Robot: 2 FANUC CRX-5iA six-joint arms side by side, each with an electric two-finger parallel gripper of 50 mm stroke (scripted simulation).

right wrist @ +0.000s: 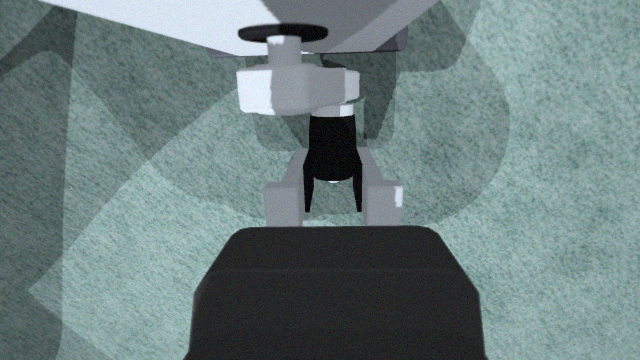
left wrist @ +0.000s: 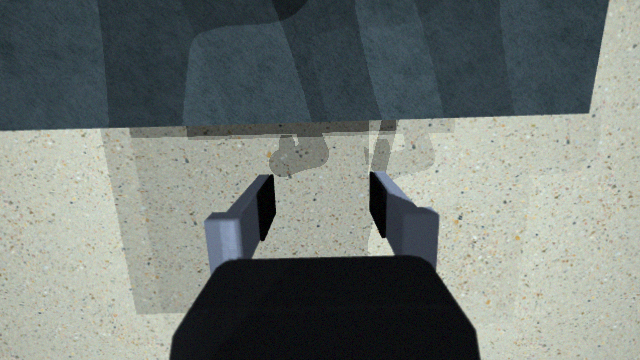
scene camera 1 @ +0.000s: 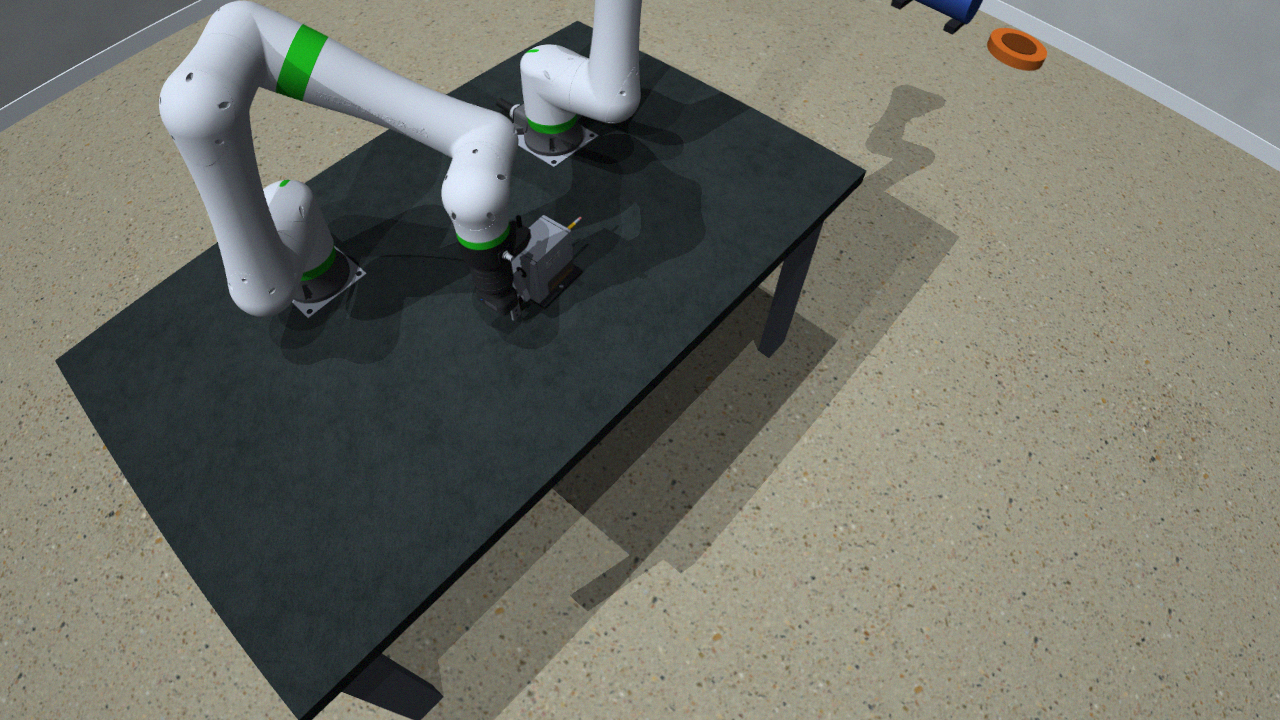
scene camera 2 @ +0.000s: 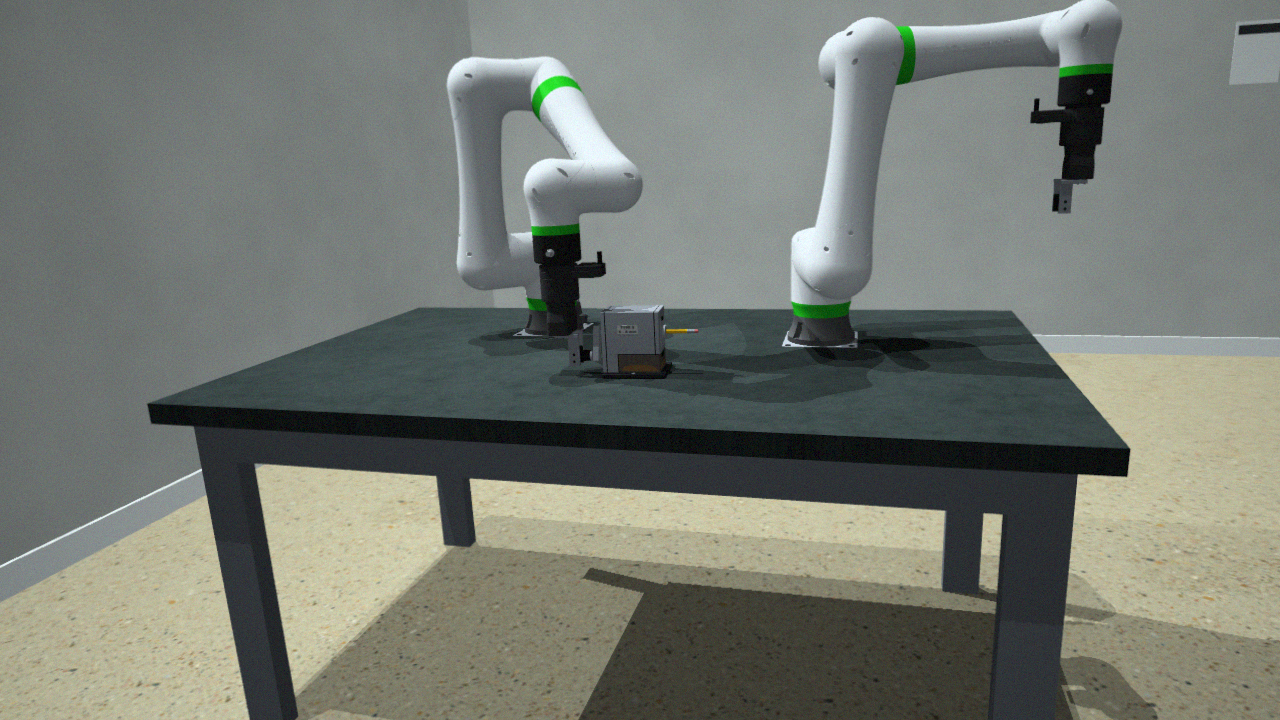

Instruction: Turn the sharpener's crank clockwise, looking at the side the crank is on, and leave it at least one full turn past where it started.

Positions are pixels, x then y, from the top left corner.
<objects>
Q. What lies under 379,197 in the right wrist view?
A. My right gripper.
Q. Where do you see a grey sharpener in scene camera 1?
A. At 544,269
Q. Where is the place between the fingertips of my left gripper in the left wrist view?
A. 322,192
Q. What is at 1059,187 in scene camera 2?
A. My left gripper.
</objects>
